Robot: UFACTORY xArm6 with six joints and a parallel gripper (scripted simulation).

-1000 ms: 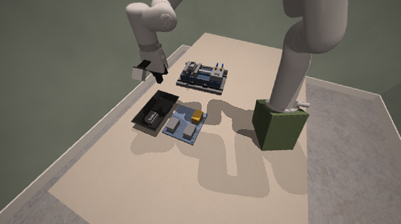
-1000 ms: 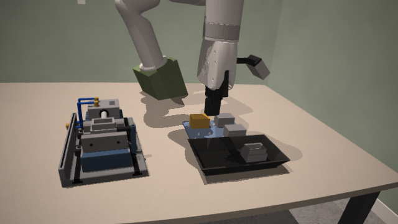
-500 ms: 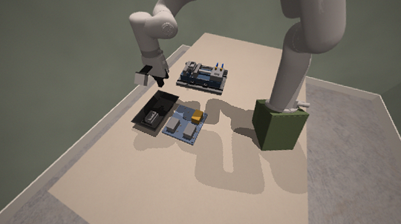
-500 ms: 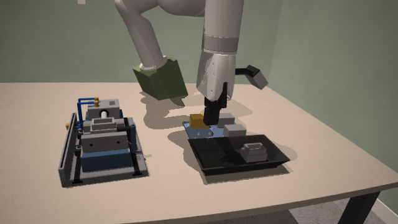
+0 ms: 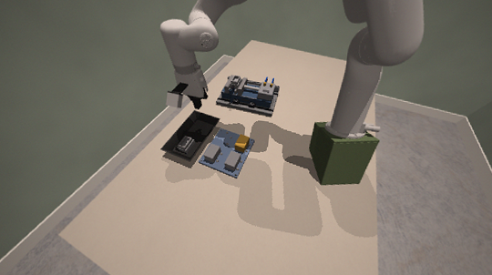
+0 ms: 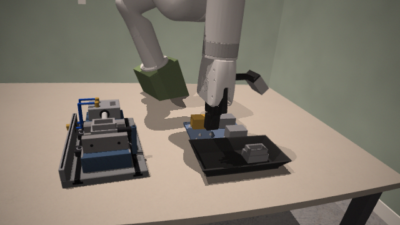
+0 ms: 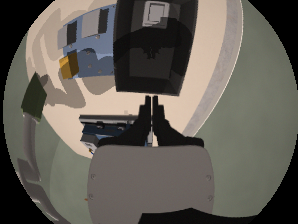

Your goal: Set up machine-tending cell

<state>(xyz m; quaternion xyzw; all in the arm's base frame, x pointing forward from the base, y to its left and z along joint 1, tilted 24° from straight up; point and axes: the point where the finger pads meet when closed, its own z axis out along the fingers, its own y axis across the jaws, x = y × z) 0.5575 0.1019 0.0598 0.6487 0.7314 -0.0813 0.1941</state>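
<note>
My gripper is now 13 cm past the vise, 25 cm to the left of it and 9 cm above it. The rest, counted from my hand: brass blank: 22 cm behind, 5 cm to the left, 11 cm below.
</note>
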